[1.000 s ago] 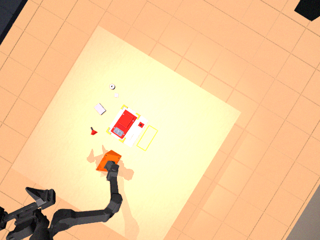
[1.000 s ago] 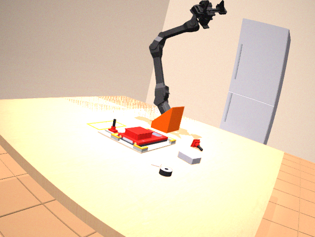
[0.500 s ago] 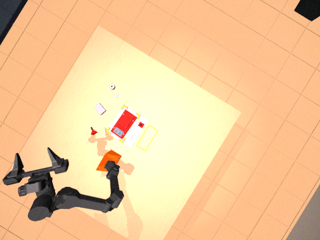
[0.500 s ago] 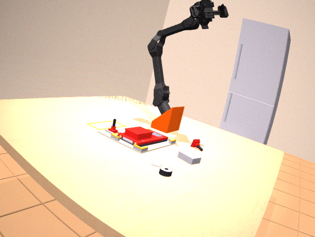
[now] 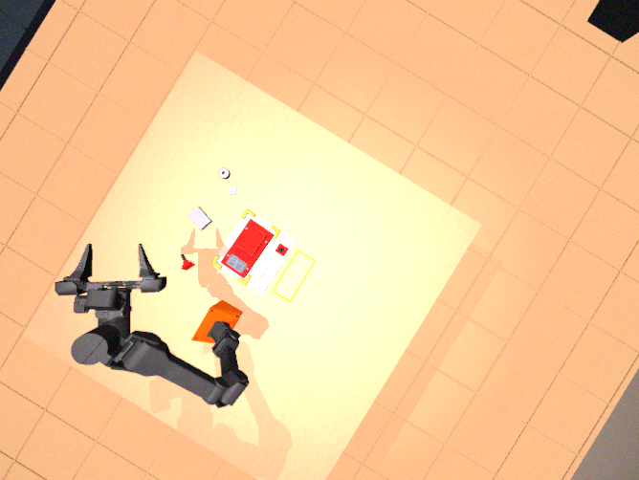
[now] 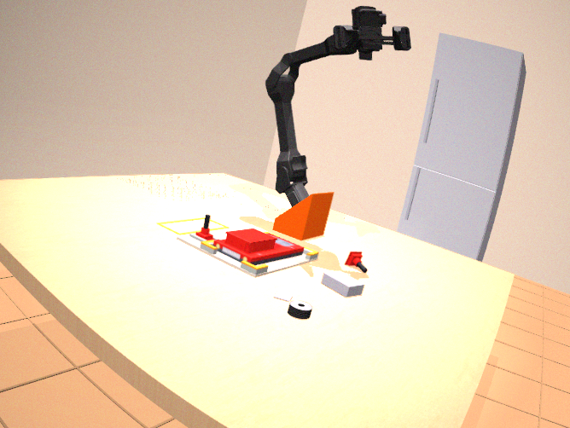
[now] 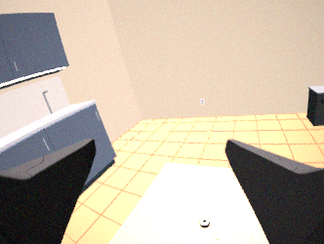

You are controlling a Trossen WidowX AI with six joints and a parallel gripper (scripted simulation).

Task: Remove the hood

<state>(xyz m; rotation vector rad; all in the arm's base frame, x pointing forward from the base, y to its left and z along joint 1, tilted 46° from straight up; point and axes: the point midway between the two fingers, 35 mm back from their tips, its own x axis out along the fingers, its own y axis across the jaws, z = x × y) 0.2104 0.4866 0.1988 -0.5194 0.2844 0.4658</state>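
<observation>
The red hood lies 52 cm below my gripper tip, 14 cm to the right of it and 9 cm ahead of it. The rest, counted from my gripper tip: black wheel (55 cm below, 26 cm ahead, 9 cm to the left).
</observation>
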